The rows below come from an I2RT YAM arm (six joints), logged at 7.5 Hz.
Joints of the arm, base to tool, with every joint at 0 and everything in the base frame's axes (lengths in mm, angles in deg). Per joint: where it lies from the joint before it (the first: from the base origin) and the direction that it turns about. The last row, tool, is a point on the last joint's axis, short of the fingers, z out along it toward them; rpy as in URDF.
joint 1: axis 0 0 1 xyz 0 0 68
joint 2: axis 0 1 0 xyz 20 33.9 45.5
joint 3: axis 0 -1 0 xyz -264 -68.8 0
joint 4: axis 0 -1 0 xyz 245 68.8 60
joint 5: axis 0 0 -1 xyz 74 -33.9 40.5
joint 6: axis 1 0 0 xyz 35.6 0 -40.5
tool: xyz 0 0 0 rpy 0 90 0
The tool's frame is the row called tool.
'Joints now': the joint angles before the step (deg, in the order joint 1, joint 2, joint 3, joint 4, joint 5, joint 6). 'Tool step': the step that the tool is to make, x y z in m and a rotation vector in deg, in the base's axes. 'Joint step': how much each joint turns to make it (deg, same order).
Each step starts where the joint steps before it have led.
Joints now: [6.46, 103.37, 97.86, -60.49, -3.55, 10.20]
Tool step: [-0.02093, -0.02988, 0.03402, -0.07, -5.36, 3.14]
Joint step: [-4.77, -5.81, -0.02, -1.09, -3.11, -7.31]
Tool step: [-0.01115, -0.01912, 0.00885, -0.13, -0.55, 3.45]
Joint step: [-3.49, -1.88, -0.02, -2.21, -3.20, -6.23]
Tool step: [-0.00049, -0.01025, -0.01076, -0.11, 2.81, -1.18]
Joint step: [-1.73, 0.57, -1.31, -1.03, -0.03, -0.61]
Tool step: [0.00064, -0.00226, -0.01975, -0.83, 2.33, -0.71]
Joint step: [-0.26, 0.19, -3.93, 1.86, 1.07, 0.01]
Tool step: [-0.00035, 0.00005, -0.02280, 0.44, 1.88, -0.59]
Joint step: [0.00, 0.00, -4.92, 3.13, -0.07, 0.67]
